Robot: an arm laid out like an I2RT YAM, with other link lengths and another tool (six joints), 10 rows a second.
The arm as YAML. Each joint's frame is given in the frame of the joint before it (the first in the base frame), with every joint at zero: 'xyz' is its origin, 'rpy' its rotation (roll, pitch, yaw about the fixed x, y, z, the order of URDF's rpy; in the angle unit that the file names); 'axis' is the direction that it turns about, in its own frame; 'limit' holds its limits. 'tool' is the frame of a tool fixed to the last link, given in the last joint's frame.
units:
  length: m
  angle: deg
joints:
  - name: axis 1
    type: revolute
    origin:
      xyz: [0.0, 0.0, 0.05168]
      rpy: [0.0, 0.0, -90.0]
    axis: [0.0, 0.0, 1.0]
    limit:
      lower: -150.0
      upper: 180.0
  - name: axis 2
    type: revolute
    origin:
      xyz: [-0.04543, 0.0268, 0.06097]
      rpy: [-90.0, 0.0, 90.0]
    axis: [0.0, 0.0, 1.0]
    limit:
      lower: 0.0
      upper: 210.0
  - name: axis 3
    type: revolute
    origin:
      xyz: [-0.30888, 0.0, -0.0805]
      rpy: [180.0, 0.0, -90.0]
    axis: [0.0, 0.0, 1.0]
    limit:
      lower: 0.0
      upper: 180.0
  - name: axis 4
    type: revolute
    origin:
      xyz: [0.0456, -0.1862, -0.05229]
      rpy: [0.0, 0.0, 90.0]
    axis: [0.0, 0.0, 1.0]
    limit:
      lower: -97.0
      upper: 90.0
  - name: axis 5
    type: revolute
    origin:
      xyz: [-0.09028, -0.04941, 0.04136]
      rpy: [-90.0, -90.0, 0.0]
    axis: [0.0, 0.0, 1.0]
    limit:
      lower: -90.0
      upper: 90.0
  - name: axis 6
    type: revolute
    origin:
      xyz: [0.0, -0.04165, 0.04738]
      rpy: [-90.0, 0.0, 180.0]
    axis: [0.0, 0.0, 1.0]
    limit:
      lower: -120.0
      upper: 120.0
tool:
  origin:
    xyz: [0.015, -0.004, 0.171]
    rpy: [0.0, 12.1, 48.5]
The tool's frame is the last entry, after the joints.
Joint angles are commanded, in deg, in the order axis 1, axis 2, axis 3, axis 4, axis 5, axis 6. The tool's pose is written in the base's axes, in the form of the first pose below.
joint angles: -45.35, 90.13, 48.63, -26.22, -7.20, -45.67
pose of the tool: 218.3, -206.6, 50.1, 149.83, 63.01, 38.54
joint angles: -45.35, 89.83, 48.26, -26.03, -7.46, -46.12
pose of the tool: 218.0, -205.1, 50.2, 149.46, 63.67, 38.81
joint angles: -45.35, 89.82, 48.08, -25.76, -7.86, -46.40
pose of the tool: 219.0, -204.2, 50.1, 149.20, 64.15, 39.30
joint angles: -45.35, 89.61, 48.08, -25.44, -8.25, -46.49
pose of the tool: 221.2, -204.4, 51.9, 148.59, 64.30, 39.99
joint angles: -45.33, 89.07, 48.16, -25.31, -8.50, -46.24
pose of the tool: 223.1, -204.8, 55.3, 147.93, 63.95, 40.65
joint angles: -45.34, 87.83, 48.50, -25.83, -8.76, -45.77
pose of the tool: 224.4, -204.7, 62.1, 147.08, 63.24, 41.49
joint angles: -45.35, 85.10, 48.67, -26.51, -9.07, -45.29
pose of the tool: 225.1, -203.7, 75.0, 145.02, 62.36, 42.77
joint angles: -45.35, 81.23, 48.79, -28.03, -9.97, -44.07
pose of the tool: 224.4, -197.9, 91.4, 143.04, 60.76, 45.14
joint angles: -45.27, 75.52, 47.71, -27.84, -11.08, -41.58
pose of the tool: 225.0, -191.4, 113.6, 139.17, 57.53, 48.97
